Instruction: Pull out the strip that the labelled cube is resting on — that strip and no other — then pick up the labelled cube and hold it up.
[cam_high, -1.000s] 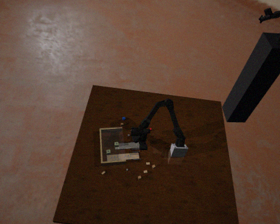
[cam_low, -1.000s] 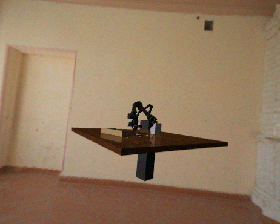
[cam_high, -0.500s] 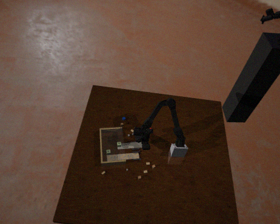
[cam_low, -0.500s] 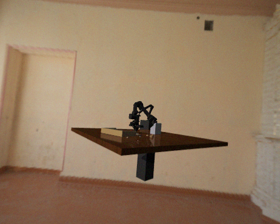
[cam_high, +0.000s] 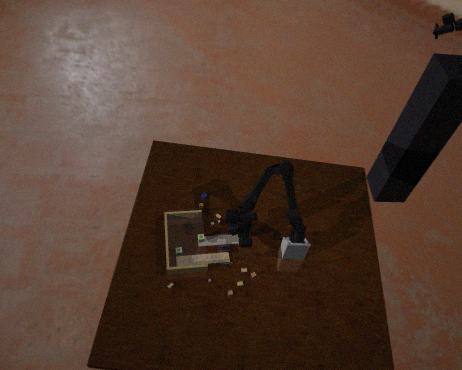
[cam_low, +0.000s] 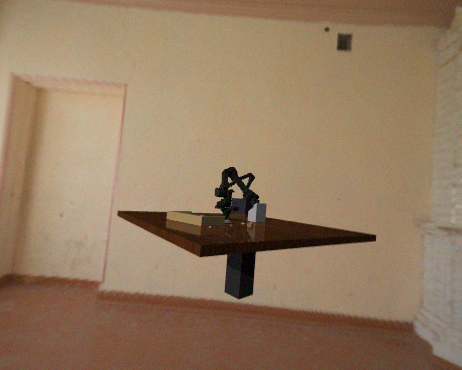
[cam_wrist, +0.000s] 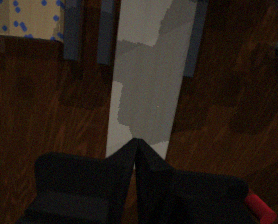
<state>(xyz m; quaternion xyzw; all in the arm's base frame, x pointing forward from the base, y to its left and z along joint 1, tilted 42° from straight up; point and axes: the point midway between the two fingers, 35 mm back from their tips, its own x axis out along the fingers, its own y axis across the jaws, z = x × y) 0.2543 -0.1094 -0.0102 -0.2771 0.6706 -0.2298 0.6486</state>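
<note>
Now: the pale strip 100 mm ahead of my gripper tip and 10 mm to the left of it. The rest, counted from my gripper tip: red object: 150 mm to the right, 50 mm behind, 10 mm above.
</note>
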